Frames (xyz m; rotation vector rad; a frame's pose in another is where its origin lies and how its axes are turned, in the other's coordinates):
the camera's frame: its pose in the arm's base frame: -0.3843 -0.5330 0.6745 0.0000 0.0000 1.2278
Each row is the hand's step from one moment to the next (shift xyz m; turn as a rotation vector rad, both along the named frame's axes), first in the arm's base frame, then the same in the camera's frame.
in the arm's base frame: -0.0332 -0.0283 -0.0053 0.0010 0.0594 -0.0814
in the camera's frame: -0.0378 0.0217 -0.0053 0.0563 0.0190 -0.0814
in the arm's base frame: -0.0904 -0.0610 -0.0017 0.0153 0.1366 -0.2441
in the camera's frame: -0.0878 0.0646 -0.0017 0.1338 0.0315 -0.2441
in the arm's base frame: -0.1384 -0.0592 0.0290 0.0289 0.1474 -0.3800
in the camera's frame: -0.1023 0.1104 0.0290 0.1485 0.0224 -0.3800
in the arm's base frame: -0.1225 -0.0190 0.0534 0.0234 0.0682 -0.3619
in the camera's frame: -0.0591 0.1090 0.0534 0.0721 0.0009 -0.3619
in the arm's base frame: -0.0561 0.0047 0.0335 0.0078 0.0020 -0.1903
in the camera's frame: -0.0144 0.0544 0.0335 0.0045 -0.0067 -0.1903
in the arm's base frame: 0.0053 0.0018 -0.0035 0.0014 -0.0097 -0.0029
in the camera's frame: 0.0035 -0.0044 -0.0035 -0.0087 -0.0046 -0.0029
